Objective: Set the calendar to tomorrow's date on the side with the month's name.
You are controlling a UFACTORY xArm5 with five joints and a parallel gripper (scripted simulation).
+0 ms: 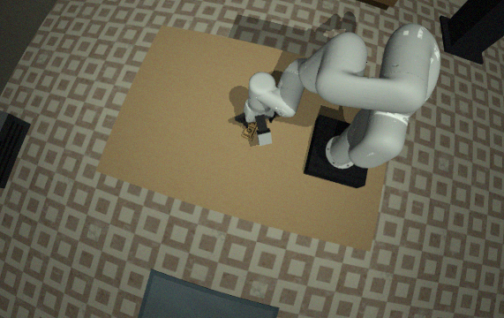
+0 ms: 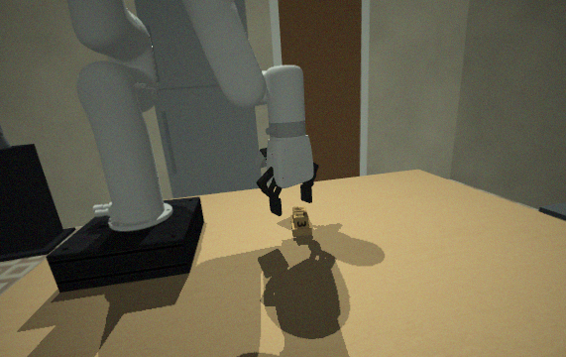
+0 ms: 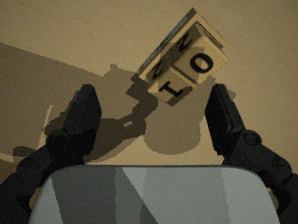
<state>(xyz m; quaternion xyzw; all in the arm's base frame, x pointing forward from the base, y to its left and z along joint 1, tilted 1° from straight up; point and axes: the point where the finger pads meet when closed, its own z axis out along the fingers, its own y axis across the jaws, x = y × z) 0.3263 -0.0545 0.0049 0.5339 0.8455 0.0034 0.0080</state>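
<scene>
My hand is 20 mm short of the wooden date cube and 50 mm above it. Round my hand: wooden calendar tray 20 mm ahead, 20 mm to the left, 60 mm below.
</scene>
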